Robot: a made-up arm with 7 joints. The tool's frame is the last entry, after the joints.
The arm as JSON. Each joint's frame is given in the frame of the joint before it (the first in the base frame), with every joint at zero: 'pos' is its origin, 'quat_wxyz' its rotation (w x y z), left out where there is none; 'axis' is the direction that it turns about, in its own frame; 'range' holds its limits. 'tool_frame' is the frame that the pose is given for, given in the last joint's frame.
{
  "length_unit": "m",
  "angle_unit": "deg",
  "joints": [
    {
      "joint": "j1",
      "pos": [
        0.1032,
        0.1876,
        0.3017
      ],
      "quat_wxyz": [
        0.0,
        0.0,
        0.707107,
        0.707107
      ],
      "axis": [
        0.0,
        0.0,
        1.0
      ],
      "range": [
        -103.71,
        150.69
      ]
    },
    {
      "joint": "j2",
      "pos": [
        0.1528,
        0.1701,
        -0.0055
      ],
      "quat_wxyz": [
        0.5,
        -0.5,
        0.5,
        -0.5
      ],
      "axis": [
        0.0,
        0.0,
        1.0
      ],
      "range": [
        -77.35,
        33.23
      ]
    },
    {
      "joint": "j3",
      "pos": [
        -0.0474,
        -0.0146,
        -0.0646
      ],
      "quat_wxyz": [
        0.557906,
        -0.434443,
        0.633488,
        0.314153
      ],
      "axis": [
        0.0,
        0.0,
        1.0
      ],
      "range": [
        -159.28,
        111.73
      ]
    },
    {
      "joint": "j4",
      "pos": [
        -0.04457,
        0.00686,
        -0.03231
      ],
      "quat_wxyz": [
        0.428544,
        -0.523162,
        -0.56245,
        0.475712
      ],
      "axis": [
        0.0,
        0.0,
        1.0
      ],
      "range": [
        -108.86,
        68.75
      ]
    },
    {
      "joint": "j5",
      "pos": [
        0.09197,
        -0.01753,
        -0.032
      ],
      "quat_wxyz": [
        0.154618,
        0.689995,
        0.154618,
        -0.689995
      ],
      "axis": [
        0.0,
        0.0,
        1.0
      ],
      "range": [
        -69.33,
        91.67
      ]
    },
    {
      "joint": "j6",
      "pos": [
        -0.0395,
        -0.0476,
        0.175
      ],
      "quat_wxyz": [
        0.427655,
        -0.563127,
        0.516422,
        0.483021
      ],
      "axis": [
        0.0,
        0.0,
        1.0
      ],
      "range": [
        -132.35,
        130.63
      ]
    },
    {
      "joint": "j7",
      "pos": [
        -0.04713,
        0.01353,
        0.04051
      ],
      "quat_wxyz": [
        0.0,
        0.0,
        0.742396,
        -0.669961
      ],
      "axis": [
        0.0,
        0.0,
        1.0
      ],
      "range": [
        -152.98,
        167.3
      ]
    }
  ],
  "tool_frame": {
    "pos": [
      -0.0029,
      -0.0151,
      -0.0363
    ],
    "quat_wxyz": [
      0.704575,
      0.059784,
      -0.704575,
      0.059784
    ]
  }
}
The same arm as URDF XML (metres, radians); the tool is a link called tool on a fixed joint. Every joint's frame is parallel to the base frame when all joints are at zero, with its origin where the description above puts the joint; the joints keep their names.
<robot name="arm">
  <link name="base_link"/>
  <link name="link1"/>
  <link name="link2"/>
  <link name="link3"/>
  <link name="link4"/>
  <link name="link5"/>
  <link name="link6"/>
  <link name="link7"/>
  <link name="tool"/>
  <joint name="j1" type="revolute">
    <parent link="base_link"/>
    <child link="link1"/>
    <origin xyz="0.1032 0.1876 0.3017" rpy="0.0000 0.0000 0.0000"/>
    <axis xyz="0 1 0"/>
    <limit lower="-1.8101" upper="2.6300"/>
  </joint>
  <joint name="j2" type="revolute">
    <parent link="link1"/>
    <child link="link2"/>
    <origin xyz="-0.1528 -0.0055 0.1701" rpy="0.0000 0.0000 0.0000"/>
    <axis xyz="-1 0 0"/>
    <limit lower="-1.3500" upper="0.5800"/>
  </joint>
  <joint name="j3" type="revolute">
    <parent link="link2"/>
    <child link="link3"/>
    <origin xyz="0.0646 0.0146 0.0474" rpy="0.0000 0.0000 0.0000"/>
    <axis xyz="0.180096 -0.882782 -0.433891"/>
    <limit lower="-2.7800" upper="1.9501"/>
  </joint>
  <joint name="j4" type="revolute">
    <parent link="link3"/>
    <child link="link4"/>
    <origin xyz="-0.0489 0.0167 0.0202" rpy="0.0000 0.0000 0.0000"/>
    <axis xyz="-1 0 0"/>
    <limit lower="-1.9000" upper="1.1999"/>
  </joint>
  <joint name="j5" type="revolute">
    <parent link="link4"/>
    <child link="link5"/>
    <origin xyz="0.0320 -0.0551 0.0757" rpy="0.0000 0.0000 0.0000"/>
    <axis xyz="0 0 -1"/>
    <limit lower="-1.2100" upper="1.5999"/>
  </joint>
  <joint name="j6" type="revolute">
    <parent link="link5"/>
    <child link="link6"/>
    <origin xyz="-0.0395 0.0476 -0.1750" rpy="0.0000 0.0000 0.0000"/>
    <axis xyz="-0.102303 -0.980532 0.167605"/>
    <limit lower="-2.3099" upper="2.2799"/>
  </joint>
  <joint name="j7" type="revolute">
    <parent link="link6"/>
    <child link="link7"/>
    <origin xyz="-0.0176 -0.0463 -0.0399" rpy="0.0000 0.0000 0.0000"/>
    <axis xyz="1 0 0"/>
    <limit lower="-2.6700" upper="2.9199"/>
  </joint>
  <joint name="tool_fixed" type="fixed">
    <parent link="link7"/>
    <child link="tool"/>
    <origin xyz="-0.0363 -0.0144 0.0054" rpy="0.0000 0.0000 0.0000"/>
  </joint>
</robot>

